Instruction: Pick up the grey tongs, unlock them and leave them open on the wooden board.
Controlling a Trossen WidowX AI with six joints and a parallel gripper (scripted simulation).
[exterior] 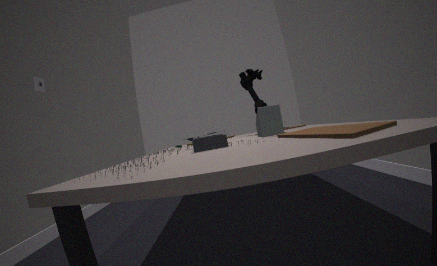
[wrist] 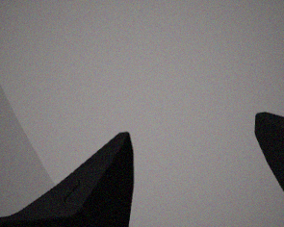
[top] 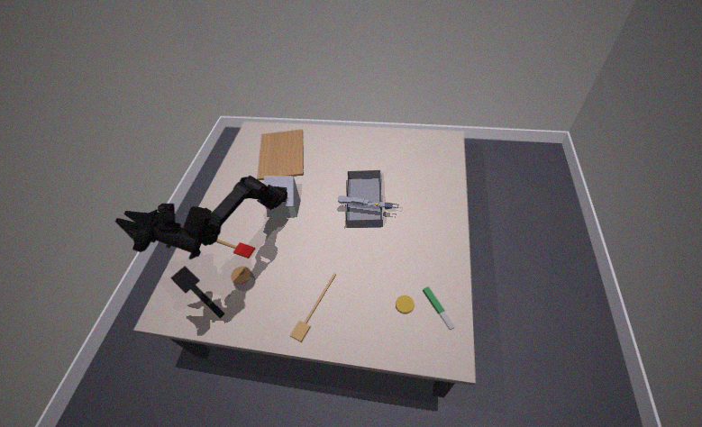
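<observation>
My gripper tip is 630 mm short of the yellow lock piece, 530 mm to the right of it and 540 mm above it. Round my gripper tip: red spatula (10 mm behind, 290 mm to the left, 600 mm below); then yellow disc (780 mm ahead, 90 mm to the left, 600 mm below); then black spatula (80 mm behind, 60 mm to the left, 600 mm below).
</observation>
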